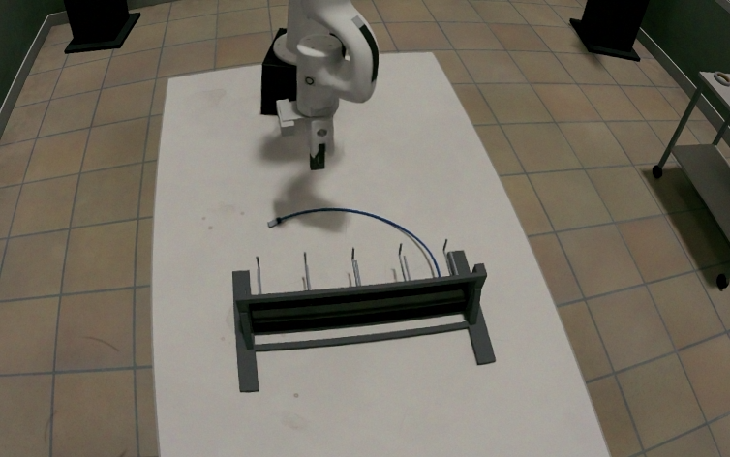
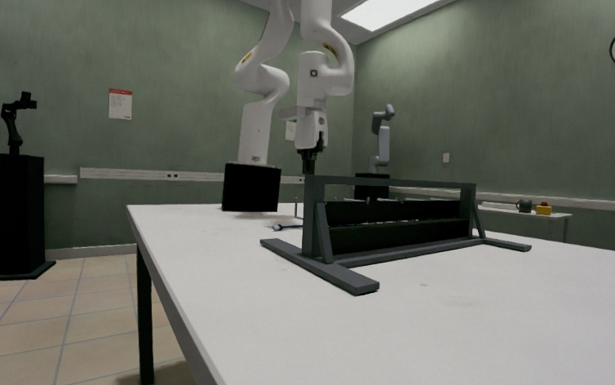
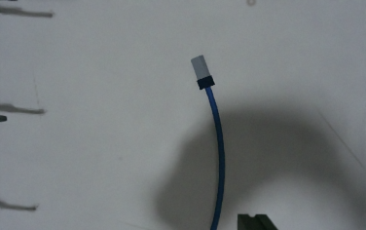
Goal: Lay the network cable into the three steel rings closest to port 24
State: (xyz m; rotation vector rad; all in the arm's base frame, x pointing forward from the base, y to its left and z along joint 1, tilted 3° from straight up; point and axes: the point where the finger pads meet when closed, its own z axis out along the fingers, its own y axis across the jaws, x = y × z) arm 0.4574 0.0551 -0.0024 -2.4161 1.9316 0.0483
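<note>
Right now my hand is 160 mm above the grey plug, 100 mm to the left of it and 40 mm short of it. From my hand the other things lie so: dark grey patch-panel rack (300 mm ahead, 100 mm to the left, 100 mm below).
</note>
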